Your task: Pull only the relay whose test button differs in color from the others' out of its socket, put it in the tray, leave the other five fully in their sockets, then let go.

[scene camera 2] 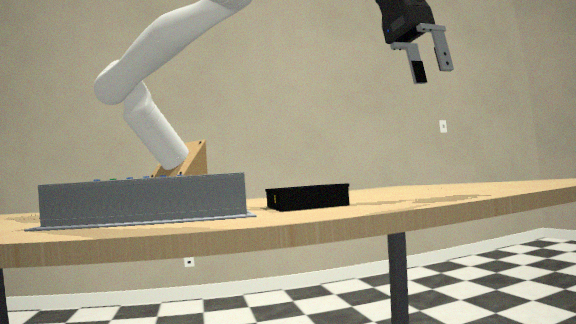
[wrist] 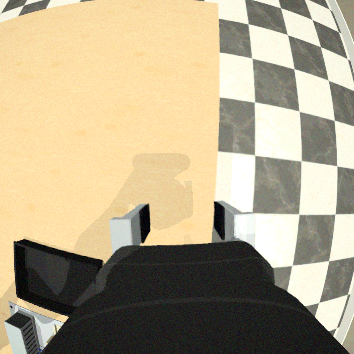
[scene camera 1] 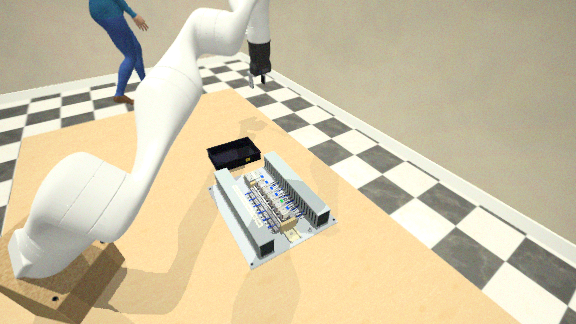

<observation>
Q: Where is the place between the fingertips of the gripper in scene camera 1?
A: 257, 85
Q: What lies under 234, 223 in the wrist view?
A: The gripper.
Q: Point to a grey panel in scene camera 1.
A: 281, 243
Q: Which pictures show the gripper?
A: Scene camera 2, the wrist view and scene camera 1: all of them.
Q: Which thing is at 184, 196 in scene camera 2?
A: A duct wall.
</observation>
